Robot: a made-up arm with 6 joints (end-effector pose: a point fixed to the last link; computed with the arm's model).
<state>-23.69 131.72 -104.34 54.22 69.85 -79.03</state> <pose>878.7 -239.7 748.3 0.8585 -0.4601 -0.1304 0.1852</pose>
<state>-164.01 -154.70 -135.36 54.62 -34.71 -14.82</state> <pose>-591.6 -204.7 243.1 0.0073 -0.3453 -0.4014 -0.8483</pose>
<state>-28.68 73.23 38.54 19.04 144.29 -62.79</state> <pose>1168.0 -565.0 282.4 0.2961 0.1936 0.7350 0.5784</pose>
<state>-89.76 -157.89 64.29 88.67 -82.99 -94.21</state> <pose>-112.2 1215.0 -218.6 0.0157 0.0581 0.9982 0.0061</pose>
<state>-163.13 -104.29 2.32 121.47 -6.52 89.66</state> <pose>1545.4 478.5 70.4 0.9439 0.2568 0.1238 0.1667</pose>
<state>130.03 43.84 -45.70 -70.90 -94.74 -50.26</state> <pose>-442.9 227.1 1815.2 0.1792 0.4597 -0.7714 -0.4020</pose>
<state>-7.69 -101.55 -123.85 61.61 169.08 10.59</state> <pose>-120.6 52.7 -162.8 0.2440 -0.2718 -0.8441 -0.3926</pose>
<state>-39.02 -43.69 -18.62 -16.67 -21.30 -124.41</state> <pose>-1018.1 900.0 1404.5 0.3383 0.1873 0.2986 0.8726</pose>
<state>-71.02 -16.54 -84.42 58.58 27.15 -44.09</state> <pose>-273.0 1115.5 935.0 0.1046 -0.7237 -0.6800 0.0538</pose>
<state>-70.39 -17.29 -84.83 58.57 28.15 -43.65</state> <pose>-285.2 1116.6 914.5 0.1018 -0.7252 -0.6786 0.0570</pose>
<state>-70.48 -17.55 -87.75 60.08 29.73 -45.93</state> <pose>-278.6 1107.7 860.9 0.0730 -0.7392 -0.6669 0.0595</pose>
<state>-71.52 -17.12 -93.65 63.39 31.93 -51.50</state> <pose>-246.4 1080.2 772.0 0.0111 -0.7649 -0.6412 0.0612</pose>
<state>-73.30 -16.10 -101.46 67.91 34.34 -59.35</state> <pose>-194.9 1029.7 666.5 0.0762 0.7907 0.6040 -0.0645</pose>
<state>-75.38 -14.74 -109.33 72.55 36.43 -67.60</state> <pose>-139.0 964.2 571.6 0.1681 0.8057 0.5636 -0.0706</pose>
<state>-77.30 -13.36 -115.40 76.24 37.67 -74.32</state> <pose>-93.4 904.6 507.5 0.2402 0.8087 0.5312 -0.0786</pose>
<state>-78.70 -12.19 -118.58 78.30 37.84 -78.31</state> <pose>-65.5 870.7 481.3 0.2773 0.8069 0.5147 -0.0843</pose>
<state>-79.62 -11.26 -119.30 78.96 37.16 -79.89</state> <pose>-51.6 863.3 483.9 0.2844 0.8059 0.5121 -0.0863</pose>
